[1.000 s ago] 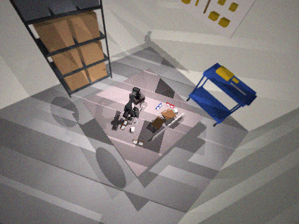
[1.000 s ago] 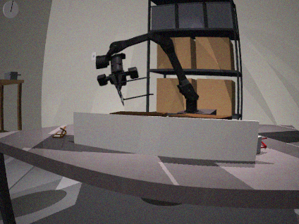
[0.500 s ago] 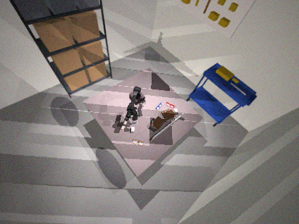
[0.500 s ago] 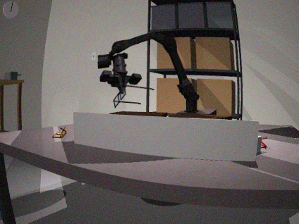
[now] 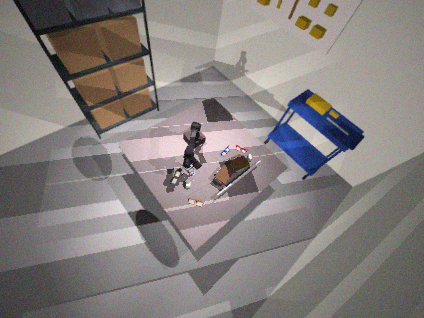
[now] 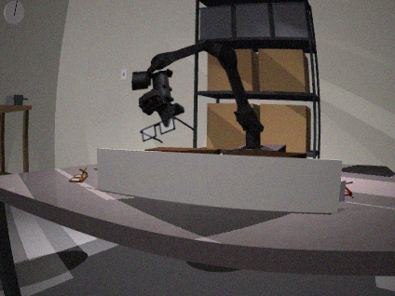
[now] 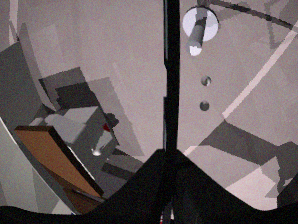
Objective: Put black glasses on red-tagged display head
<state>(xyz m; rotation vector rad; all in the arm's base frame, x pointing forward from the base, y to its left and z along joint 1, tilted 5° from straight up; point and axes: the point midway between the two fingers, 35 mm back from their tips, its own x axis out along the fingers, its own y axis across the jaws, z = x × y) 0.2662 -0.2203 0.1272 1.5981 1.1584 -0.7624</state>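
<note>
Right now my gripper tip is 3 cm to the left of the peg and 14 cm above it. Also, from my gripper tip: white wall: 33 cm ahead, 27 cm to the left, 11 cm below.
</note>
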